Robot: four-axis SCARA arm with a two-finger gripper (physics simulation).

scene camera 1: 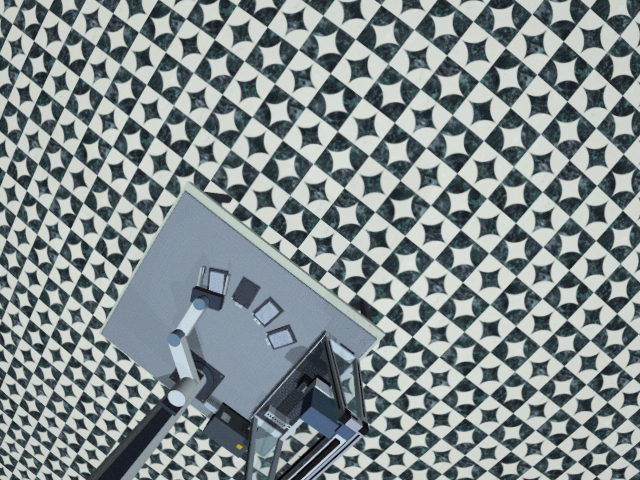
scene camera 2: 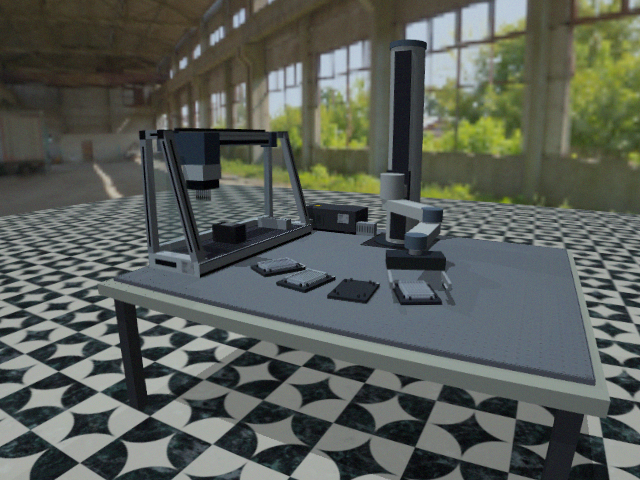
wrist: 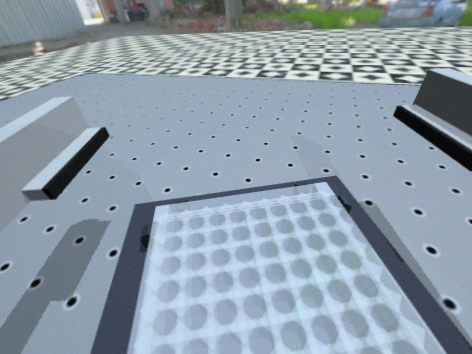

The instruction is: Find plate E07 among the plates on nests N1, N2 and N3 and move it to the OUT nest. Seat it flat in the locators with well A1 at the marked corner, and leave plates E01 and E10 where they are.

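Frame: origin at the arm's base, x left, y back, z up, level; metres.
Seen in the pictures: gripper, between the fingertips: point(scene camera 1: 215, 271) point(scene camera 2: 420, 286) point(wrist: 249, 104); arm's base, origin of its link: point(scene camera 2: 401, 244).
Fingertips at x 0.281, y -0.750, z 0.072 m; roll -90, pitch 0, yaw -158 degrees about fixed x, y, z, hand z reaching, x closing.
Offsets run from my fingertips to a thing's top centre. "pt": to the spot under its first point. Level surfaces: height alone.
My gripper point(scene camera 1: 213, 279) point(scene camera 2: 418, 279) point(wrist: 249, 104) is open and empty, its fingers wide apart on either side of a clear well plate @(dx -0.034, dy +0.080, dz -0.033 m) point(scene camera 1: 218, 282) point(scene camera 2: 415, 288) point(wrist: 250, 275). That plate lies on a dark nest @(dx -0.034, dy +0.080, dz -0.038 m) point(scene camera 2: 421, 301) point(wrist: 115, 300), the endmost of the four nests on the arm's side. Its far edge hides most of the far locators in the wrist view, so I cannot tell if it is fully flat. The neighbouring nest @(dx -0.211, dy +0.022, dz -0.038 m) point(scene camera 1: 246, 291) point(scene camera 2: 354, 290) is bare. Two more plates, one @(dx -0.388, dy +0.034, dz -0.033 m) point(scene camera 1: 268, 311) point(scene camera 2: 306, 279) and another @(dx -0.551, dy +0.114, dz -0.033 m) point(scene camera 1: 281, 336) point(scene camera 2: 279, 265), lie on the other nests. Labels and the A1 mark are not legible.
A framed gantry machine point(scene camera 1: 326, 403) point(scene camera 2: 201, 266) stands beyond the row of nests. A black box @(pt dx -0.656, dy +0.822, dz +0.055 m) point(scene camera 1: 227, 431) point(scene camera 2: 336, 218) stands behind the table beside the arm's column point(scene camera 2: 407, 118). The grey table @(dz -0.059 m) point(scene camera 1: 165, 248) point(scene camera 2: 506, 320) carries the nests and the arm's base.
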